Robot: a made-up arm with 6 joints. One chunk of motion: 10 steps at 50 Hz.
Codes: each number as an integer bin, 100 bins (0 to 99) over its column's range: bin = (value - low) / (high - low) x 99, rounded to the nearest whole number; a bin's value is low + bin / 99 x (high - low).
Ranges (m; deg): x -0.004..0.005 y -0.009..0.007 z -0.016..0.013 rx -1.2..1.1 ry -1..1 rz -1..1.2
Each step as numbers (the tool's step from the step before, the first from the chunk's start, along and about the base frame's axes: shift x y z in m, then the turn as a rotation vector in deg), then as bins.
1 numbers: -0.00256 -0.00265 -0.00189 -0.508 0.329 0.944
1 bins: 16 39 48 30 66 87
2 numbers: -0.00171 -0.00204 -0.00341 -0.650 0.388 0.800
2 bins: 25 43 43 24 69 81
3 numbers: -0.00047 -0.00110 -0.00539 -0.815 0.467 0.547
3 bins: 39 49 36 17 73 70
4 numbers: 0.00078 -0.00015 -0.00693 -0.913 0.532 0.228
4 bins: 53 55 31 12 76 55
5 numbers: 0.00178 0.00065 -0.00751 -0.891 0.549 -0.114
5 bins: 64 60 29 13 77 40
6 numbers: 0.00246 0.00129 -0.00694 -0.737 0.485 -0.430
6 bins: 71 64 31 20 74 26
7 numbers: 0.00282 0.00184 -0.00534 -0.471 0.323 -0.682
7 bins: 75 67 36 31 65 14
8 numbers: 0.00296 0.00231 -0.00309 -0.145 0.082 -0.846
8 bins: 77 70 44 45 54 7
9 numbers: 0.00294 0.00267 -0.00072 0.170 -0.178 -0.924
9 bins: 76 72 52 59 41 3
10 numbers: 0.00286 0.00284 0.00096 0.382 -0.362 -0.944
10 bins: 75 73 58 68 32 3
